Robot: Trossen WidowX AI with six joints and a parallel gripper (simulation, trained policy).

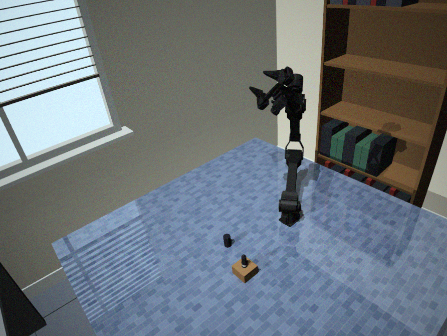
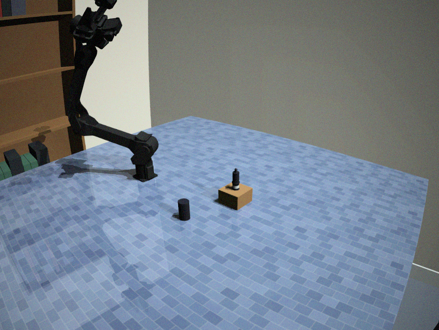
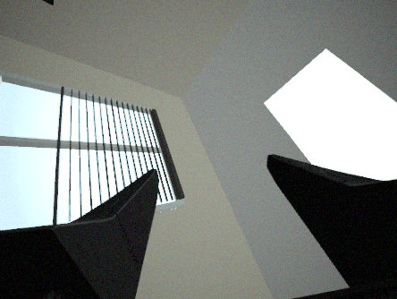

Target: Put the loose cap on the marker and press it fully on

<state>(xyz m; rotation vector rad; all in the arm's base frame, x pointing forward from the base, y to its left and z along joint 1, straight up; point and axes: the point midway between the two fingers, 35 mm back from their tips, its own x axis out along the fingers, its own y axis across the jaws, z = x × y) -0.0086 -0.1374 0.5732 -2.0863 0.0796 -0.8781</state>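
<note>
Now: the black marker cap 57 cm below my gripper tip, 26 cm ahead of it and 7 cm to the left of it. From my gripper tip the other things lie so: brown holder block (57 cm below, 31 cm ahead, 22 cm to the left).
</note>
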